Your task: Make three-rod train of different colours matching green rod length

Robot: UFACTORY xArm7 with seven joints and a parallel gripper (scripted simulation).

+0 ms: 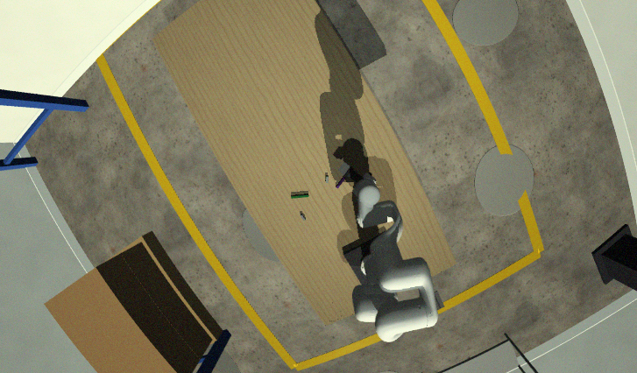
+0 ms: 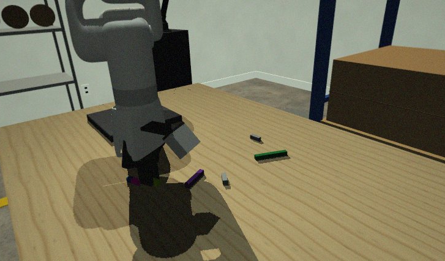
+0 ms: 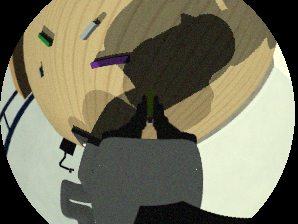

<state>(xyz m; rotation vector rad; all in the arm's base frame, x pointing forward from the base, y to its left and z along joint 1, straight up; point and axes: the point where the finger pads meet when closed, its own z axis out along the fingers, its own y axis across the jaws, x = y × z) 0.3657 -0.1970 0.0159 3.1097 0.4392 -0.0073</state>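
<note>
Now: hand 4 cm past the magenta rod, 3 cm above it and 1 cm to the left of it. Round my hand: lime rod (2 cm below); purple rod (8 cm to the left, 5 cm ahead, 3 cm below); blue rod (5 cm behind, 3 cm below, 2 cm to the right).
</note>
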